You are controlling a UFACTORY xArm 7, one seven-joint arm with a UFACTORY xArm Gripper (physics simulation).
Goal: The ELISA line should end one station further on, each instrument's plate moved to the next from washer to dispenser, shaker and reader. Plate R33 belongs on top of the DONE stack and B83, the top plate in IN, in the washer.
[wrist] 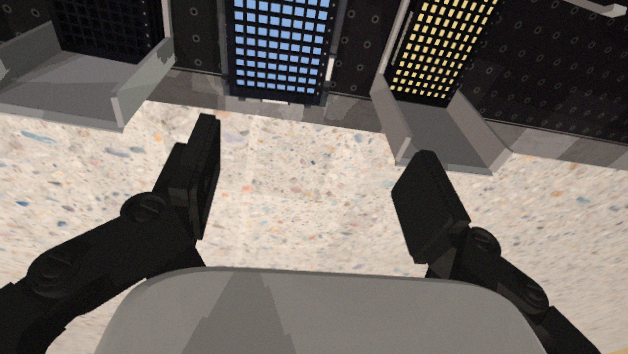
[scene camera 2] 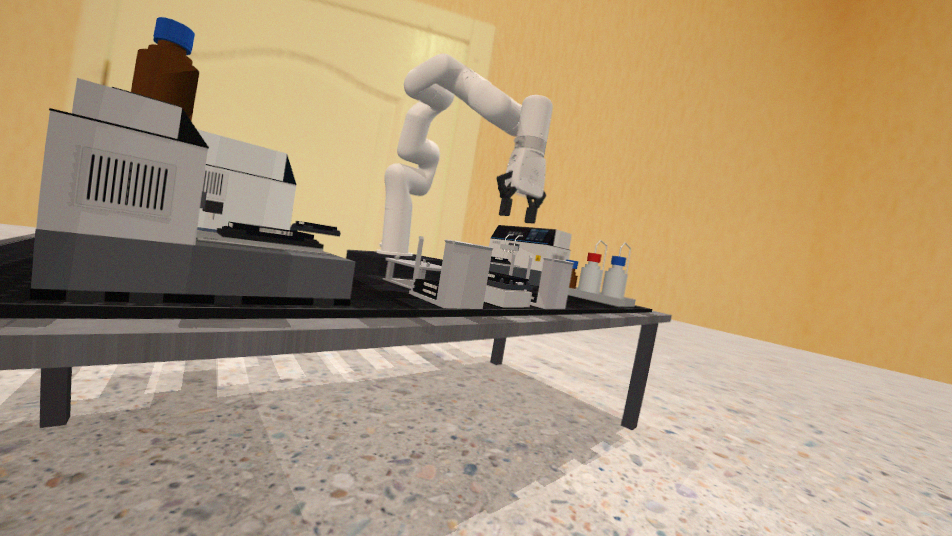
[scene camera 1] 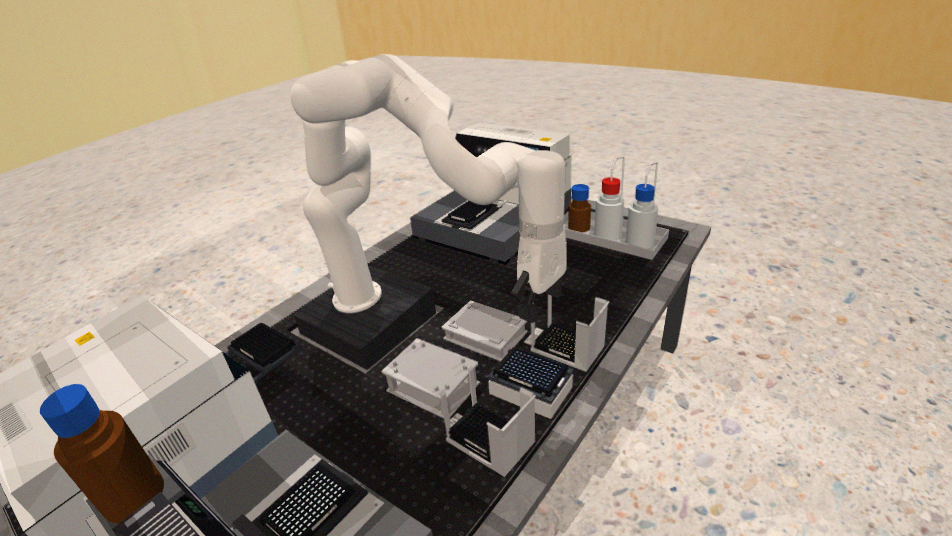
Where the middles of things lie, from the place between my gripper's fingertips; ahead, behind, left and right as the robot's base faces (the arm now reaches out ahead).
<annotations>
Now: hand 14 cm above the blue plate (scene camera 1: 529,370), 2 cm to the left of it and 1 cm past it. From my hand the other things lie so: plate with yellow wells (scene camera 1: 556,340): 19 cm below, 13 cm to the left.
</annotations>
